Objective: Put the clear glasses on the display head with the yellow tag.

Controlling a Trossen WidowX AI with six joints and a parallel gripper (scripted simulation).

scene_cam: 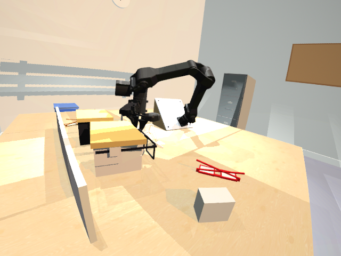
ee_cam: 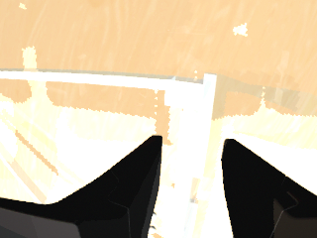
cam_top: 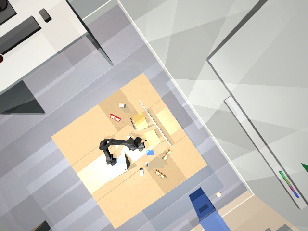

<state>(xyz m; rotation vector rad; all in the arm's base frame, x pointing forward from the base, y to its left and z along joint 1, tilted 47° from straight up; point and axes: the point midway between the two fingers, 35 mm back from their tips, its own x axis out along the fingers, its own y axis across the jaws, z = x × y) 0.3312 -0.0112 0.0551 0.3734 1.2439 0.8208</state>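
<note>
My gripper tip is 18 cm to the left of the blue block, 5 cm short of it and 2 cm above it. The rest, counted from my gripper tip: low white wall 30 cm ahead, 6 cm to the left, 3 cm above.
</note>
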